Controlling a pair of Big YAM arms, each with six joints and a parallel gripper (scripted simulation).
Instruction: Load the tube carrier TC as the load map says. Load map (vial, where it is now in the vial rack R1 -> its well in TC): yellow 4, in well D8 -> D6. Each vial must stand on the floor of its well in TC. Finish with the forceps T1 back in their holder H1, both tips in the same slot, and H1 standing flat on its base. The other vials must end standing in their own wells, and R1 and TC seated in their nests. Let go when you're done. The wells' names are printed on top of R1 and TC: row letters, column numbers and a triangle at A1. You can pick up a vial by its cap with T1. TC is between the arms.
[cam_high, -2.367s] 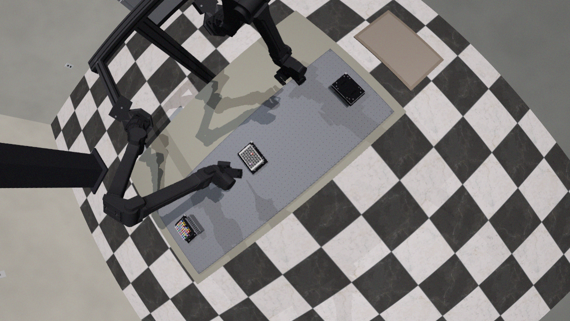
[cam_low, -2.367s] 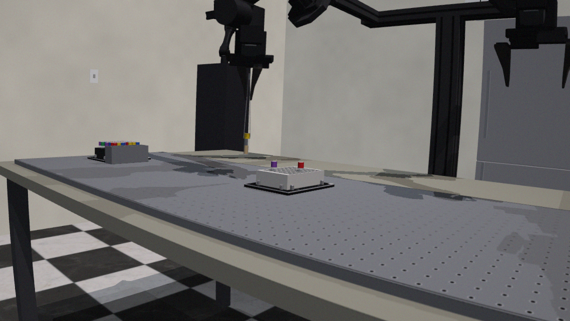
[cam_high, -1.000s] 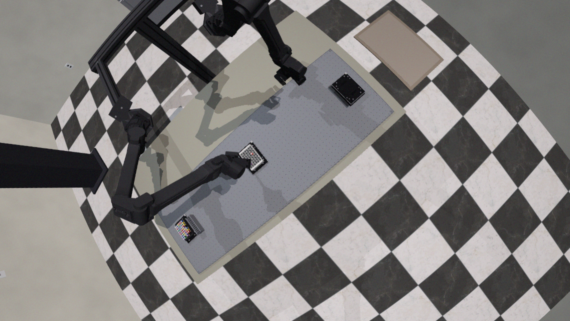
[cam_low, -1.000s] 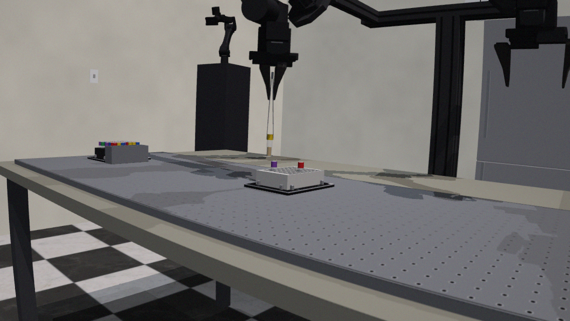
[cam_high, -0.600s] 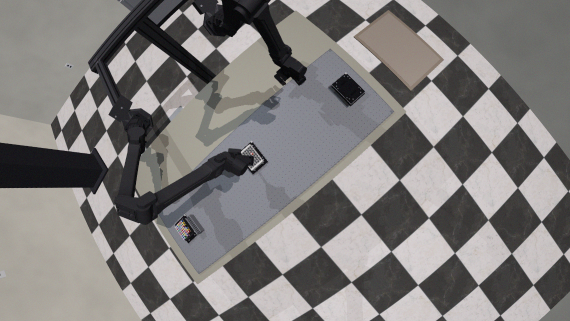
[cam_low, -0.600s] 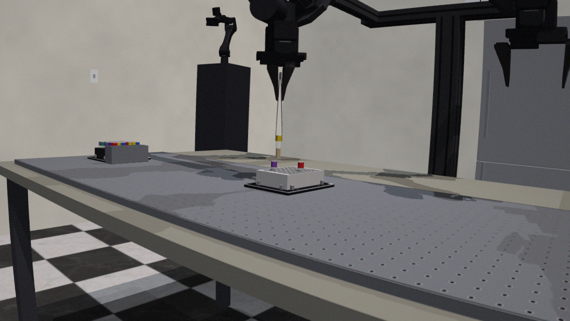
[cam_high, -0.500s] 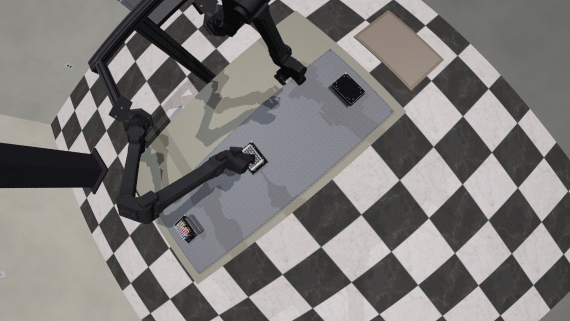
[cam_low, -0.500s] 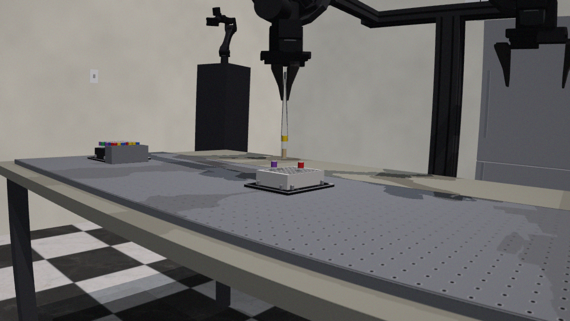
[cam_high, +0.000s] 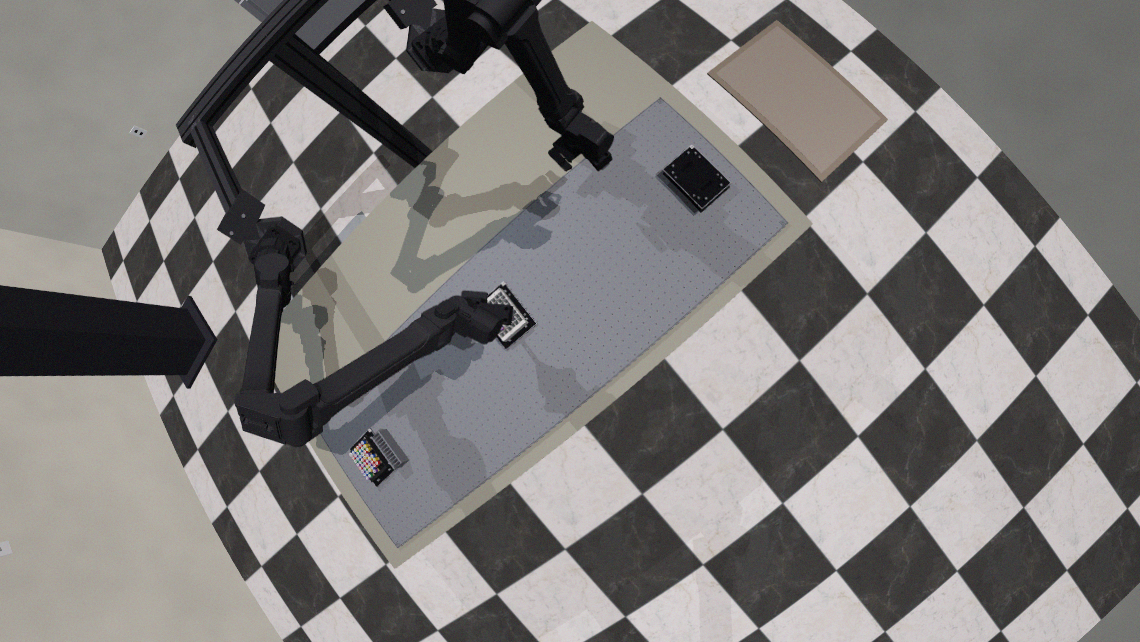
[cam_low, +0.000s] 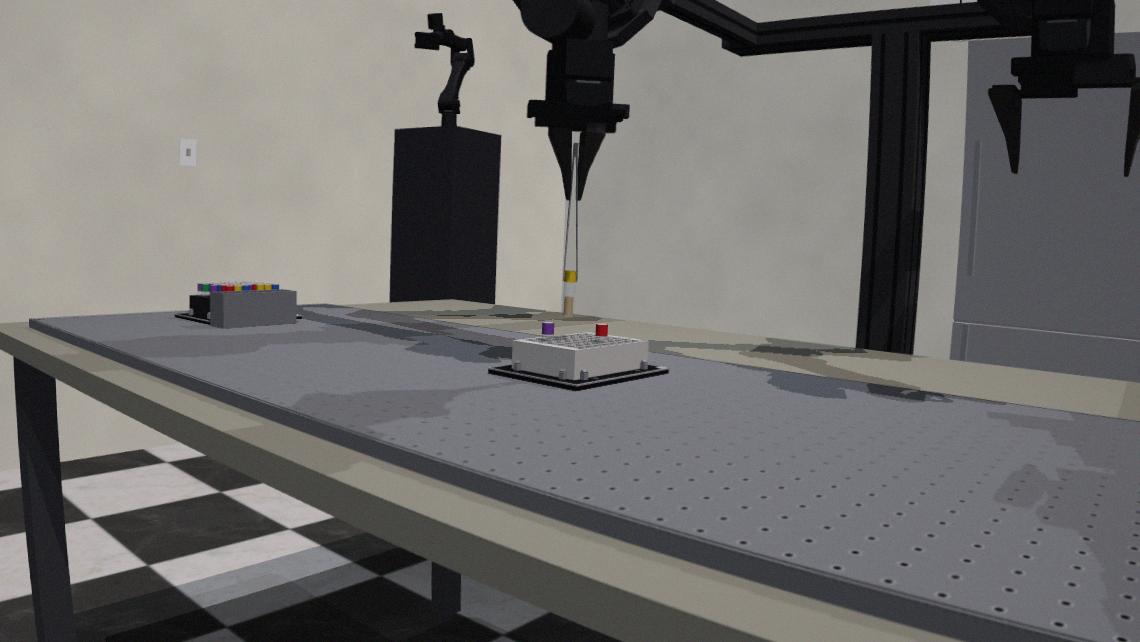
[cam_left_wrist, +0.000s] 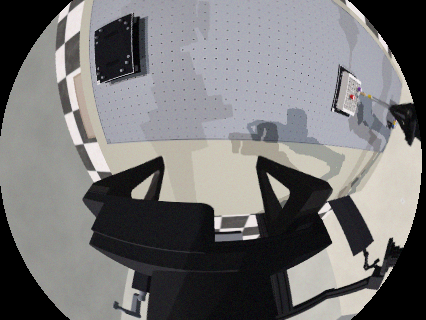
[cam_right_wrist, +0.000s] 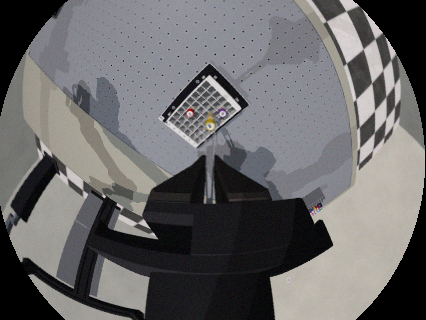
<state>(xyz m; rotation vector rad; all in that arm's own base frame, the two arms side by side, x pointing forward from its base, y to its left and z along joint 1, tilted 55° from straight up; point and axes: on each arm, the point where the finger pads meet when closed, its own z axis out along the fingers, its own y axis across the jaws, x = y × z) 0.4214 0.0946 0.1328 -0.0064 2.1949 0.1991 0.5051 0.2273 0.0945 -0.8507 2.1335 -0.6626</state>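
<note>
The white tube carrier TC is 170 mm below my right hand, 20 mm behind it and 10 mm to the left of it. The rest, counted from my right hand: grey holder H1: 560 mm to the right, 180 mm below, 30 mm behind.
</note>
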